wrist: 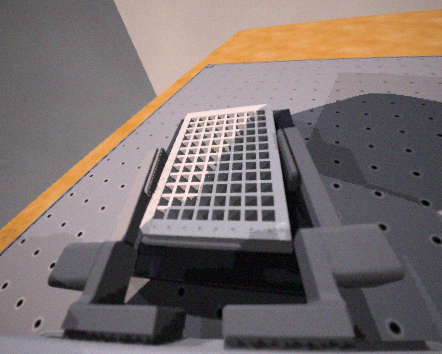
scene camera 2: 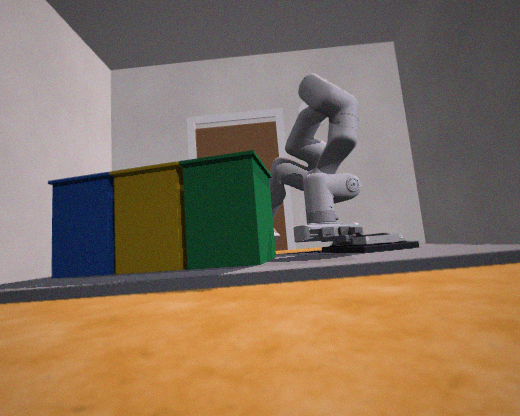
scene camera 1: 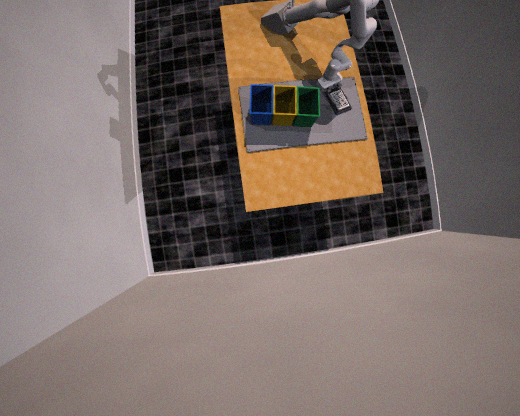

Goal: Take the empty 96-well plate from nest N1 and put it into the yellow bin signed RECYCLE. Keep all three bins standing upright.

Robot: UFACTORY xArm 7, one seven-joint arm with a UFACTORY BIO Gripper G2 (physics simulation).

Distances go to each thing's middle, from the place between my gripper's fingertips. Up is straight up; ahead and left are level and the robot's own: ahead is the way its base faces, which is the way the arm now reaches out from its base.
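My gripper's 2 cm above the dark nest (scene camera 2: 377, 247), and it's 1 cm to the left of it and 1 cm past it. There's a blue bin (scene camera 2: 83, 218) that's 7 cm above my hand, 53 cm to the right of it and 1 cm ahead of it. The green bin (scene camera 2: 228, 214) is 7 cm above my hand as well, 27 cm to the right and 6 cm ahead. As for the yellow bin (scene camera 2: 150, 233), it's 7 cm above my hand, 40 cm to the right and 4 cm ahead.
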